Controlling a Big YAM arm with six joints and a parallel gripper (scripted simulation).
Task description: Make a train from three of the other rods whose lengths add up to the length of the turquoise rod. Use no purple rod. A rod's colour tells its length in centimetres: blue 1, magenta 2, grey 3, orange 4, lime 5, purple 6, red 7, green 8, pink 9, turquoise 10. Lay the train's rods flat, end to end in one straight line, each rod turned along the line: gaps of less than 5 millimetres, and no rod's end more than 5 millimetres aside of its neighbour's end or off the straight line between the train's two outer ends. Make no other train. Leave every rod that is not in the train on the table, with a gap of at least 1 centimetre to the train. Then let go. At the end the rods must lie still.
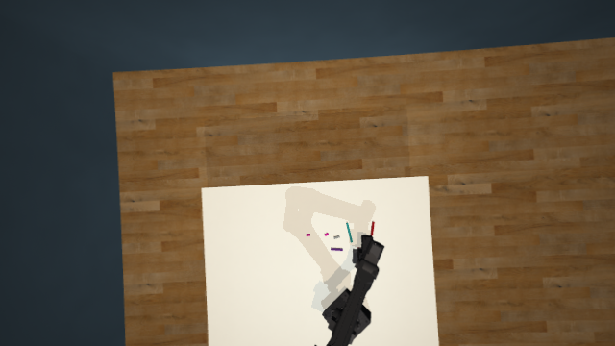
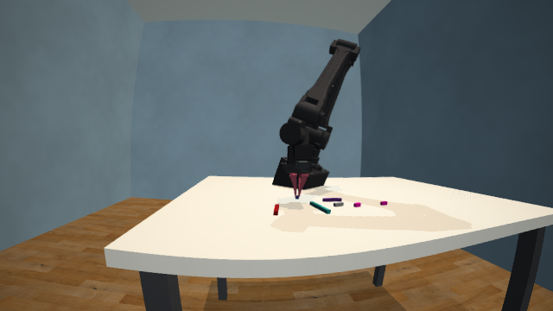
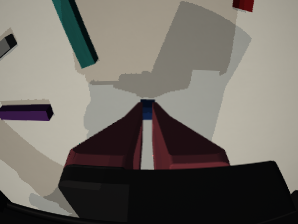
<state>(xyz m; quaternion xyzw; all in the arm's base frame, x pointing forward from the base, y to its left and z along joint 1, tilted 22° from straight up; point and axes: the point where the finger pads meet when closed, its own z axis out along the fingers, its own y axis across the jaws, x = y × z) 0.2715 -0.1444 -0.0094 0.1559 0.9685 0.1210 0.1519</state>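
The blue rod lies 10 mm below my hand. From my hand the other things lie so: red rod 90 mm to the right, 80 mm ahead, 20 mm below; turquoise rod 90 mm ahead, 30 mm to the left, 20 mm below; purple rod 110 mm to the left, 20 mm below, 20 mm ahead.
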